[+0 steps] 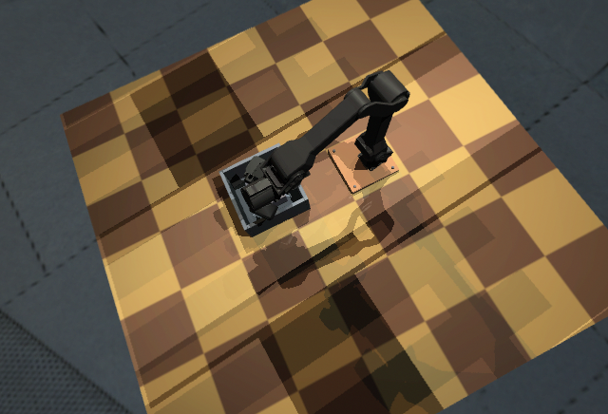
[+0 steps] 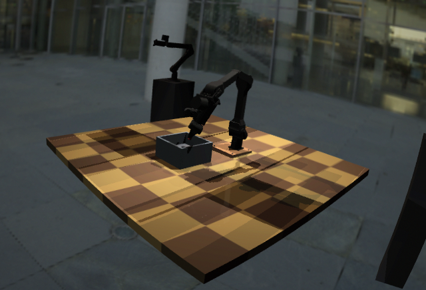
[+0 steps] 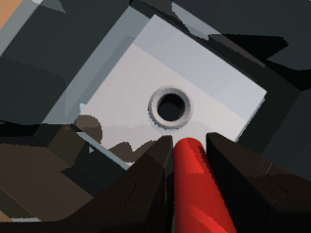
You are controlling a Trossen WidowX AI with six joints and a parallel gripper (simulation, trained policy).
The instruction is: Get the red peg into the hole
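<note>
Now: the red peg 3 cm above my gripper tip, 1 cm to the left of it and 1 cm behind it. Round my gripper tip: dark box: 8 cm below, 2 cm to the right, 1 cm ahead; then grey plate: 6 cm below, 2 cm to the right, 1 cm ahead.
</note>
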